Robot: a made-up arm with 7 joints. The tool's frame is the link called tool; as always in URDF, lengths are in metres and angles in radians. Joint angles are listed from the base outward. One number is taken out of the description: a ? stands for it. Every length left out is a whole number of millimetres.
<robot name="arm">
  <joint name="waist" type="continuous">
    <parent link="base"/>
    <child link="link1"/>
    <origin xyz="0.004 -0.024 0.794" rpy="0 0 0"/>
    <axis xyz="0 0 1"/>
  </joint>
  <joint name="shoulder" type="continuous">
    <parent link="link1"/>
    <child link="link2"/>
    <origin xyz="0.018 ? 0" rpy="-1.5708 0 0"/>
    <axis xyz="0 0 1"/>
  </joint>
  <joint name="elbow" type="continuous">
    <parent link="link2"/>
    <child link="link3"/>
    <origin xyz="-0.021 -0.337 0" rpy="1.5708 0 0"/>
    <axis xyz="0 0 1"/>
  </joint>
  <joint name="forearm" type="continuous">
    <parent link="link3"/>
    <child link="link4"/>
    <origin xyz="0.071 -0.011 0" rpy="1.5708 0 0"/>
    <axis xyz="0 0 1"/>
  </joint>
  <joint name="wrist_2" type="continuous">
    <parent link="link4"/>
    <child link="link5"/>
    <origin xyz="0.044 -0.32 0" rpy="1.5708 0 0"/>
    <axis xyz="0 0 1"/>
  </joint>
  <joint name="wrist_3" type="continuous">
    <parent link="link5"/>
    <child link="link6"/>
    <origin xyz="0.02 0.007 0" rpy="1.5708 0 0"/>
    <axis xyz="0 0 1"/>
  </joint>
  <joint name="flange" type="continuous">
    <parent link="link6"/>
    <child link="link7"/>
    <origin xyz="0.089 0.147 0" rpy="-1.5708 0 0"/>
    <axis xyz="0 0 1"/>
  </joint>
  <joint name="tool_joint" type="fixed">
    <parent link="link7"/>
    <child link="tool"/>
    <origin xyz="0.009 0 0" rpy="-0.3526 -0.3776 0.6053"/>
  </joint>
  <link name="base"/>
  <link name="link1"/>
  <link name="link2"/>
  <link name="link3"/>
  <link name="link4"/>
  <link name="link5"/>
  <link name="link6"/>
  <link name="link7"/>
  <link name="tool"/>
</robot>
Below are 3 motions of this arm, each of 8 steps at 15 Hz.
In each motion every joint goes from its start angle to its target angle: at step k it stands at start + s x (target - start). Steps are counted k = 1, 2, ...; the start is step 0. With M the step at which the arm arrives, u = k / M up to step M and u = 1 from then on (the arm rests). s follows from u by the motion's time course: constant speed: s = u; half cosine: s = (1 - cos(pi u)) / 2; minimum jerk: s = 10 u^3 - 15 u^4 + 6 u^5.
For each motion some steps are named. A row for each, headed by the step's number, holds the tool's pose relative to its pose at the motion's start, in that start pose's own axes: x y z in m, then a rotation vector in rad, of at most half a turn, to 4 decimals.
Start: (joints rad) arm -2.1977 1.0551 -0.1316 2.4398 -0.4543 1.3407 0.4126
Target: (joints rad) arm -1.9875 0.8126 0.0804 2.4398 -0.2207 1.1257 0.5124
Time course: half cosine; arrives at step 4
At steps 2, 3, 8:
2: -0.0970 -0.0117 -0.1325 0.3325 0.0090 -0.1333
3: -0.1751 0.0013 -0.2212 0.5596 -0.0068 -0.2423
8: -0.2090 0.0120 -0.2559 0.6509 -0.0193 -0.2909

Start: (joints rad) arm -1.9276 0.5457 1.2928 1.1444 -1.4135 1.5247 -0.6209
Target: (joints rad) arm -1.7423 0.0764 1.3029 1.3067 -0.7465 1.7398 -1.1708
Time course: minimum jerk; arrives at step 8
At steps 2, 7, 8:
2: -0.0107 0.0072 -0.0125 0.0028 -0.0066 -0.0439
7: -0.1111 0.0308 -0.1615 0.0428 0.1026 -0.3926
8: -0.1130 0.0305 -0.1647 0.0430 0.1074 -0.3988

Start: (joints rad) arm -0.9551 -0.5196 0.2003 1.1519 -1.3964 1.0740 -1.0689
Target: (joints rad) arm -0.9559 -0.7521 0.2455 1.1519 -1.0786 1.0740 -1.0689
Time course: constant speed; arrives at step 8
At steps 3, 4, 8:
3: -0.0361 0.0174 -0.0133 0.0695 0.0081 0.1077
4: -0.0481 0.0227 -0.0183 0.0915 0.0127 0.1438
8: -0.0962 0.0411 -0.0409 0.1740 0.0401 0.2883

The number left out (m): -0.034
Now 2 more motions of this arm.
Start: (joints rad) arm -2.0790 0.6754 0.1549 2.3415 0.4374 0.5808 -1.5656
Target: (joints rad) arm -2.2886 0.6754 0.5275 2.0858 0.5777 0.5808 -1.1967
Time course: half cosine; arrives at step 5
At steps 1, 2, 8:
1: -0.0062 -0.0054 0.0066 0.0509 -0.0183 0.0493
2: -0.0210 -0.0212 0.0211 0.1836 -0.0684 0.1754
8: -0.0496 -0.0702 0.0405 0.5262 -0.2163 0.4799

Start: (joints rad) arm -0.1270 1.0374 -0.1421 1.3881 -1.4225 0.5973 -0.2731
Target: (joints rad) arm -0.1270 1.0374 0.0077 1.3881 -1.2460 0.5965 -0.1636
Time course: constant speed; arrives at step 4
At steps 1, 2, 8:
1: 0.0097 -0.0013 -0.0186 0.0545 0.0110 0.0437
2: 0.0187 -0.0024 -0.0375 0.1104 0.0210 0.0854
8: 0.0346 -0.0043 -0.0761 0.2260 0.0374 0.1624

